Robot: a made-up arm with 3 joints.
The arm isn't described. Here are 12 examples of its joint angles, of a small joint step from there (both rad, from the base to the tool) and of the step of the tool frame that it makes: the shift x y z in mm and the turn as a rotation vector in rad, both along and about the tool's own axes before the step.
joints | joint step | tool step
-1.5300 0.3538 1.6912 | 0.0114 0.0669 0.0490 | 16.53 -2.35 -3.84 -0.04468 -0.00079 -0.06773
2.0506 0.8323 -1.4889 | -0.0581 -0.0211 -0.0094 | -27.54 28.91 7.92 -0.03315 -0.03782 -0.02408
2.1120 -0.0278 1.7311 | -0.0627 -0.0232 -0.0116 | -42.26 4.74 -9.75 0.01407 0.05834 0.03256
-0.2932 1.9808 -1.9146 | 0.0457 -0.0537 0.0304 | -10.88 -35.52 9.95 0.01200 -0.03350 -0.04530
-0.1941 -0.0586 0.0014 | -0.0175 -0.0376 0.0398 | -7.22 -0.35 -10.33 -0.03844 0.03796 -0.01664
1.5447 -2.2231 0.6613 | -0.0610 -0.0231 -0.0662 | 19.29 11.76 -14.13 0.11424 -0.00341 0.04400
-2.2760 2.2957 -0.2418 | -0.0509 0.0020 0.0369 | 19.28 12.39 16.01 -0.07496 0.00554 0.03340
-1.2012 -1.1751 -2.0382 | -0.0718 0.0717 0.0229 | -27.20 -33.26 28.70 0.04234 0.00459 0.07757
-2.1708 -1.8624 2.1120 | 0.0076 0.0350 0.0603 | 4.36 -2.48 -13.14 -0.06761 0.02066 -0.02833
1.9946 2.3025 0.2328 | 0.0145 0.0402 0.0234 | -6.92 2.00 -3.79 -0.01280 -0.03661 -0.01934
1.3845 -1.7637 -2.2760 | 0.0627 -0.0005 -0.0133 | -9.95 32.97 -36.73 -0.04823 -0.00944 0.00748
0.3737 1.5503 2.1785 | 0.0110 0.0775 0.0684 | 12.87 2.09 -7.85 -0.05736 0.04657 -0.06196
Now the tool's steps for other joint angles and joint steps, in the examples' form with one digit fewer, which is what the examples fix.
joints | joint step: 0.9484 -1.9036 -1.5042 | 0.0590 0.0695 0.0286
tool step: -22.9 53.6 -11.7 -0.0850 -0.0229 0.0679
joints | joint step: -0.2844 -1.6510 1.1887 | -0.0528 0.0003 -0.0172
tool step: 2.4 25.8 -7.4 0.0698 -0.0040 0.0013
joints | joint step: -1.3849 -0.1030 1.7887 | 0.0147 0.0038 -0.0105
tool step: 9.6 -3.0 4.0 0.0090 -0.0135 -0.0068
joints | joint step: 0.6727 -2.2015 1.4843 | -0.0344 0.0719 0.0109
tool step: 21.0 8.1 1.3 0.0176 -0.0250 -0.0701
